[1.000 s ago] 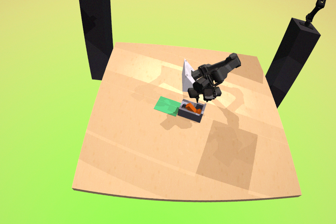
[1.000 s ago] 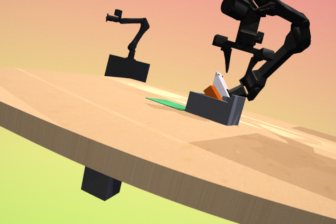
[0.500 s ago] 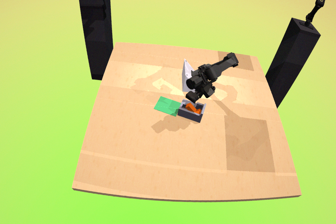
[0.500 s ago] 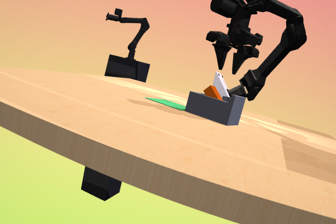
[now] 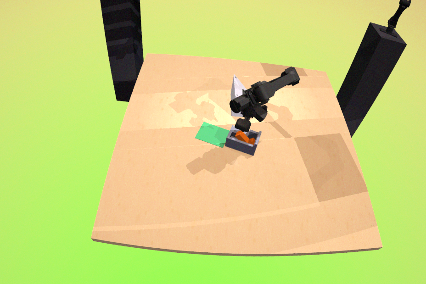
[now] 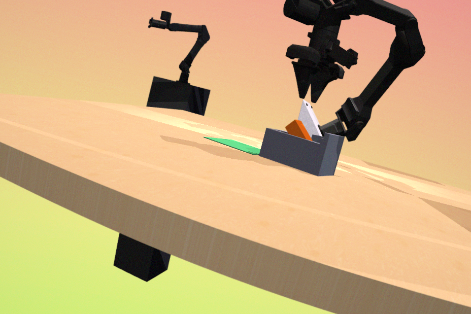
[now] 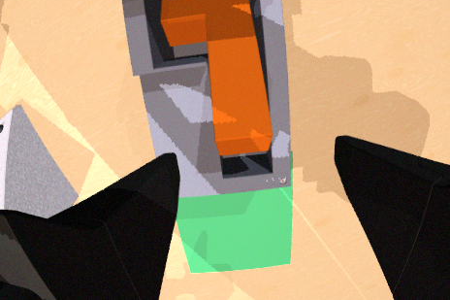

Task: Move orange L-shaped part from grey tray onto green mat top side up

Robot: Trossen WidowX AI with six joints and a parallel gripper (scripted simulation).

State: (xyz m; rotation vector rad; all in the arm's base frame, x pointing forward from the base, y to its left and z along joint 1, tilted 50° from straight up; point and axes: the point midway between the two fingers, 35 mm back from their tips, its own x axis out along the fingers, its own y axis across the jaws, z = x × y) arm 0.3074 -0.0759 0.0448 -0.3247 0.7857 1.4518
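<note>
My gripper tip is 10 cm above the orange L-shaped part, 3 cm to the right of it and 1 cm past it. Round my gripper tip: green mat: 16 cm below, 14 cm to the right, 6 cm behind.
</note>
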